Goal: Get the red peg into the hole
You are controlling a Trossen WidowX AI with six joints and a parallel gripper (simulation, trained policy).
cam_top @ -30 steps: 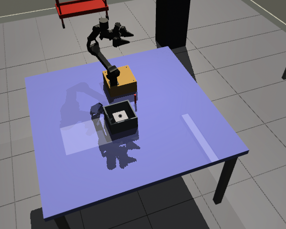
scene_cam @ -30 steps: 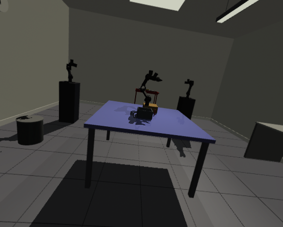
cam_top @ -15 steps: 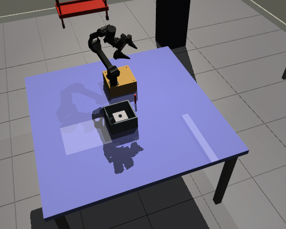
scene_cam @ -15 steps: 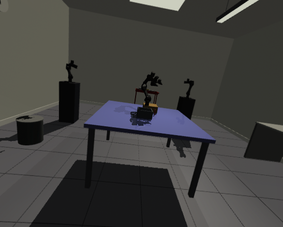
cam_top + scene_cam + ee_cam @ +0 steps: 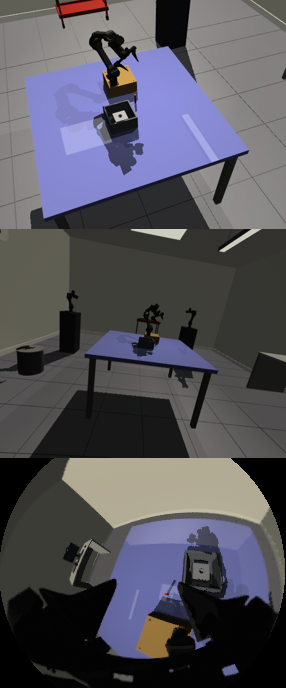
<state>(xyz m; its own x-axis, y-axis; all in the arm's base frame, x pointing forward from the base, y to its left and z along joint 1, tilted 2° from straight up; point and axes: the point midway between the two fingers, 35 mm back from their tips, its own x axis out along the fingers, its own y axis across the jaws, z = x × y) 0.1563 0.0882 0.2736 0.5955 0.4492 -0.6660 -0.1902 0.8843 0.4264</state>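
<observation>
Right now the red peg is 30 cm below my gripper tip, 1 cm to the left of it and 1 cm behind it. Also, from my gripper tip: pale plate: 30 cm below, 16 cm to the right, 13 cm ahead; then dark box: 32 cm below, 16 cm to the right, 13 cm ahead.
</observation>
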